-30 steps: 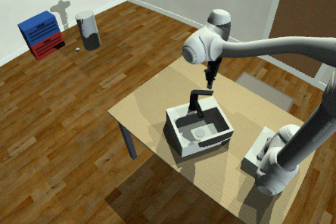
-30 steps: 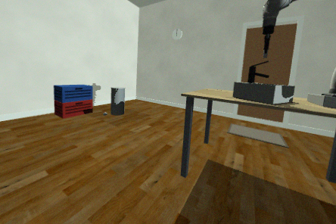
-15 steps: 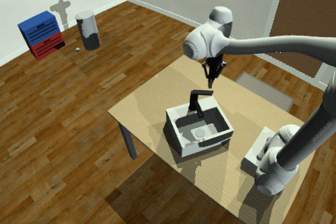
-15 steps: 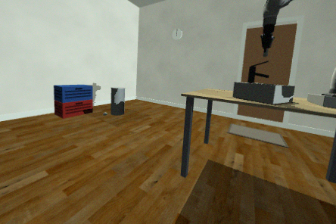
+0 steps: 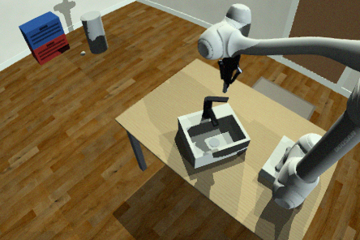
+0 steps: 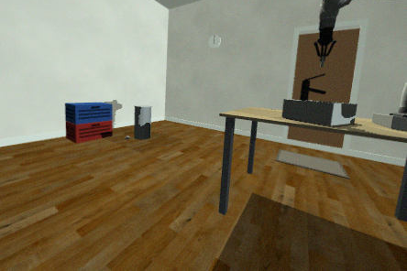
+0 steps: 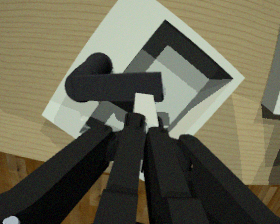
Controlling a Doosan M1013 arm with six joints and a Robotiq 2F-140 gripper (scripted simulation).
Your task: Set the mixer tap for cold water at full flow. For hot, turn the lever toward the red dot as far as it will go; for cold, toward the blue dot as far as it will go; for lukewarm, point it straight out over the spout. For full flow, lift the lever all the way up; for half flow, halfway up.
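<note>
Right now the lever is 110 mm below my hand, 30 mm ahead of it and 10 mm to the left of it. The rest, counted from my hand: white sink basin 360 mm below, 80 mm to the left, 20 mm behind.
</note>
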